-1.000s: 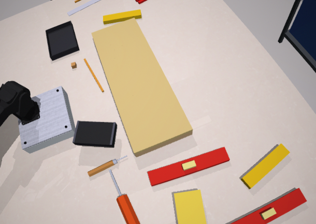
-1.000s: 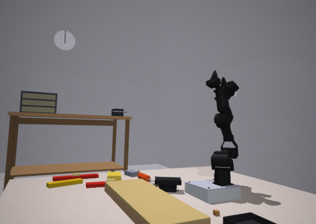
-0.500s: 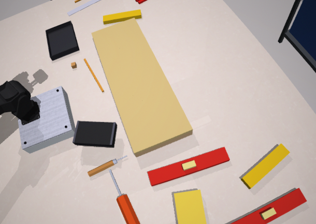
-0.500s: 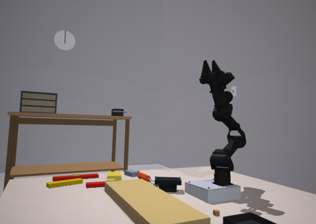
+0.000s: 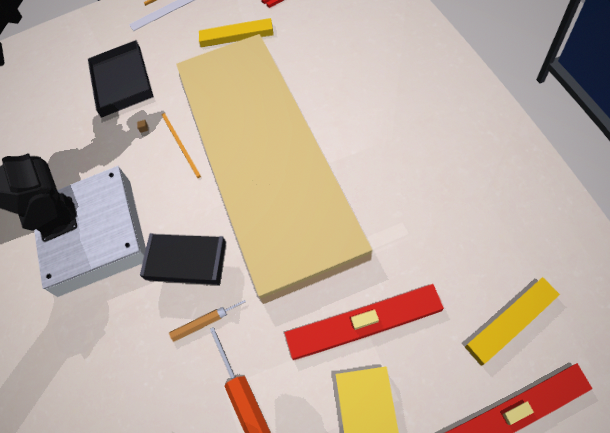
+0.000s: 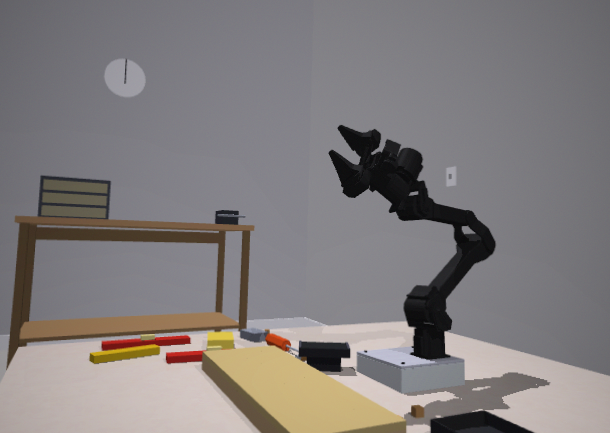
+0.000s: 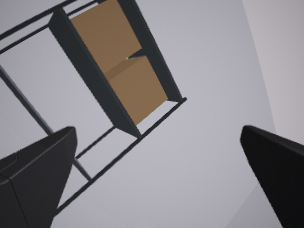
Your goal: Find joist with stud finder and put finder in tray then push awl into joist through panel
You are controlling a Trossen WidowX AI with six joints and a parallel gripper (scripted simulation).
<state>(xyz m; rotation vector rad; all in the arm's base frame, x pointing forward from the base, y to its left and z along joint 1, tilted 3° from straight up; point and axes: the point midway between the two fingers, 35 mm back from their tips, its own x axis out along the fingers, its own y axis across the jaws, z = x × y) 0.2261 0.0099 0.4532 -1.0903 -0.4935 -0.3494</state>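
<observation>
Right now my gripper tip is 60 mm past the stud finder, 150 mm to the left of it and 510 mm above it. From my gripper tip the other things lie so: black tray 100 mm behind, 330 mm to the left, 510 mm below; then orange screwdriver 60 mm behind, 320 mm to the right, 510 mm below; then ruler 110 mm ahead, 520 mm to the left, 520 mm below.
</observation>
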